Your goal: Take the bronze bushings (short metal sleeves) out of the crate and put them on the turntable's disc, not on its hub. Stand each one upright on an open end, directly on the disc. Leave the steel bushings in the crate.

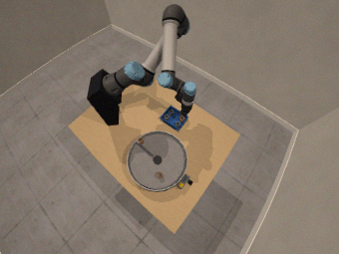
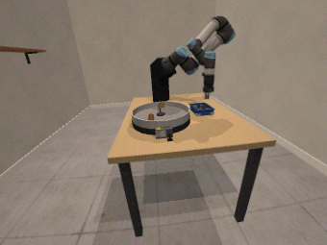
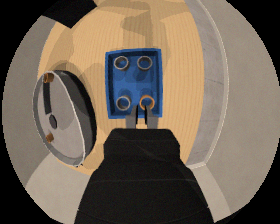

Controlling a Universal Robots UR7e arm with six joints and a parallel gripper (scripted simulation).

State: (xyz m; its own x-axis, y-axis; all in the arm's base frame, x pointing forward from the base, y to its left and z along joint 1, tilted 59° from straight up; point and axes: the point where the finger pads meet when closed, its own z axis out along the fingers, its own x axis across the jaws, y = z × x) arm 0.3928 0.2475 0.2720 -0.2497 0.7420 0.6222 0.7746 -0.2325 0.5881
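My gripper is now 4 cm past the blue crate, 4 cm to the left of it and 12 cm above it. Round my hand: grey turntable disc (18 cm ahead, 33 cm to the right, 9 cm below).
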